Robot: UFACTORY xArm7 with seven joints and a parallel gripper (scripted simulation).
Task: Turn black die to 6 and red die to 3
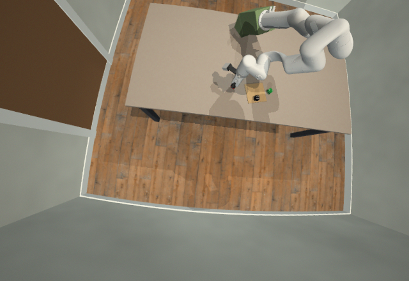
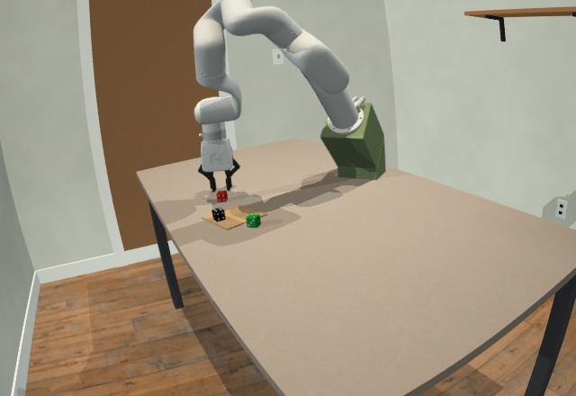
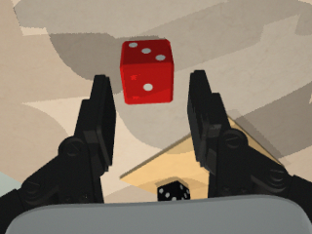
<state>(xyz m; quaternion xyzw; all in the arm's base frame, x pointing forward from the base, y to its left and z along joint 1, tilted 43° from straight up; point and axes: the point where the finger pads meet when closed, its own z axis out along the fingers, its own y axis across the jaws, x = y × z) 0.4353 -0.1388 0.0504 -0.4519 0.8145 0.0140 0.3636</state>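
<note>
The red die lies 40 mm below my hand. Also, from my hand: tan mat 10 mm ahead, 170 mm to the left, 50 mm below; black die 50 mm ahead, 170 mm to the left, 40 mm below; green die 30 mm behind, 270 mm to the left, 40 mm below.
</note>
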